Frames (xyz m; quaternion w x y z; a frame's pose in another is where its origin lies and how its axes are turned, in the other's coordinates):
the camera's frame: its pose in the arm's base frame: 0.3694 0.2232 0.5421 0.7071 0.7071 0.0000 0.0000
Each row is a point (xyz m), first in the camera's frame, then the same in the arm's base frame.
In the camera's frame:
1: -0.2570 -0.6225 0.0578
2: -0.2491 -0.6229 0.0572
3: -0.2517 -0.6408 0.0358
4: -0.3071 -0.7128 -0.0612
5: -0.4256 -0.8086 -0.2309
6: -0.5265 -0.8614 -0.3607
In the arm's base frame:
1: 0.1124 0.1654 -0.0804
2: 0.1203 0.1660 -0.0808
3: 0.1177 0.1874 -0.0987
4: 0.0623 0.2844 -0.1707
5: -0.0562 0.4541 -0.2665
6: -0.1571 0.5839 -0.3193

